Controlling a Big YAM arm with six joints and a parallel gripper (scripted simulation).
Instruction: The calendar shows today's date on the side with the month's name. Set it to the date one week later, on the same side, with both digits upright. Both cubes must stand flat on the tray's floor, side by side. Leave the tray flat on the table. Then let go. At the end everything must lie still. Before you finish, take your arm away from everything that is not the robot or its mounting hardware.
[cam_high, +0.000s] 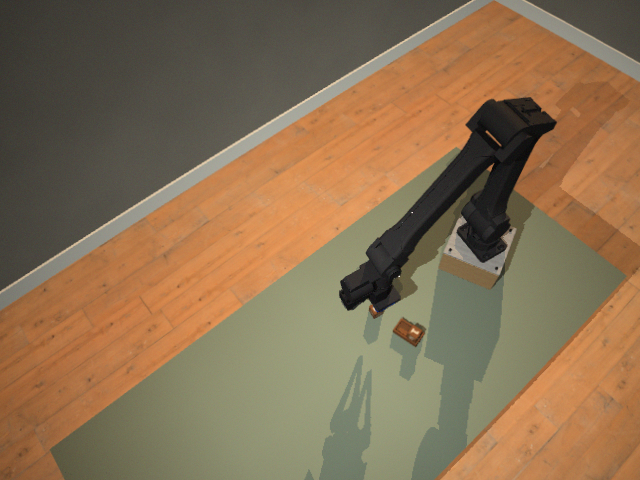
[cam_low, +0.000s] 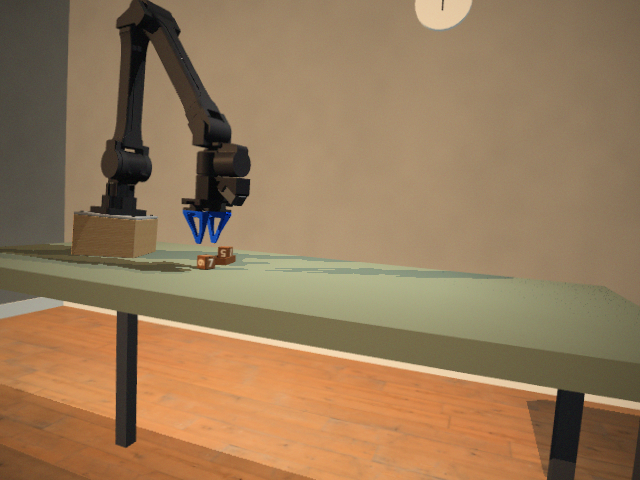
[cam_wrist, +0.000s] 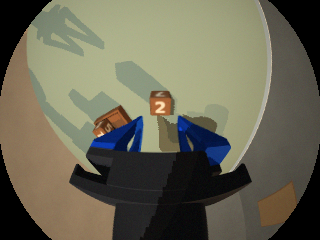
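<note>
The brown digit cube is 5 cm below my hand. Round my hand: brown tray (10 cm to the left, 6 cm below, 4 cm behind).
</note>
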